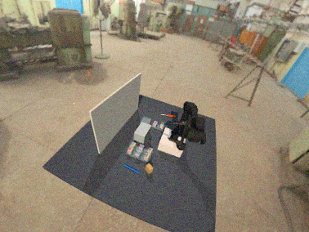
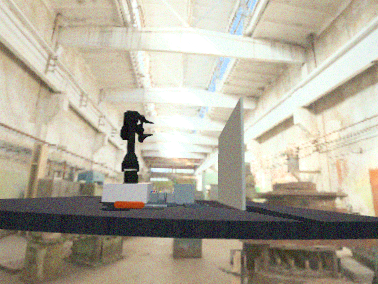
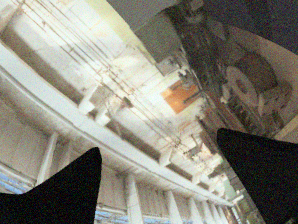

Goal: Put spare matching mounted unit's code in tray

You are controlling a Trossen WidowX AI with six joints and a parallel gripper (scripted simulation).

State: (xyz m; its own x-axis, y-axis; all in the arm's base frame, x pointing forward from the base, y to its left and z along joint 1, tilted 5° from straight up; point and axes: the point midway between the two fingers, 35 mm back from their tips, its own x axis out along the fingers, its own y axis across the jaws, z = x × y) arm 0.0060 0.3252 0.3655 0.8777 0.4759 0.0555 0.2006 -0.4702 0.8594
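Now: gripper tip 490 mm short of the grey upright panel, 250 mm to the left of it and 260 mm above it. The rest, counted from my gripper tip: mounted unit: 260 mm ahead, 260 mm to the right, 430 mm below.
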